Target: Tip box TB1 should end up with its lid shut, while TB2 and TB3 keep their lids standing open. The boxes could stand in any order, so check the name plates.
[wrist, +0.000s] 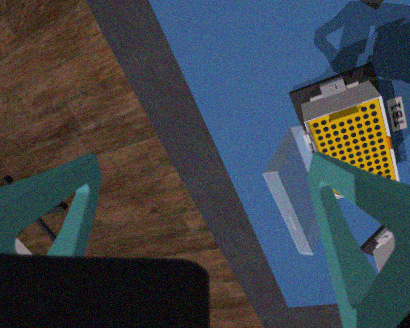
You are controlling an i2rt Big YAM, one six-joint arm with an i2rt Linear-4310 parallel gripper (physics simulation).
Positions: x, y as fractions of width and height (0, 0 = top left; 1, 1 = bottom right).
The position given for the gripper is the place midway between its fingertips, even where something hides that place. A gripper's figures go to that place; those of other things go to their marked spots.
The gripper (0.50, 0.50): 0.13 m from the lens. A clear lid (0.70, 0.53): 0.33 m from the lens.
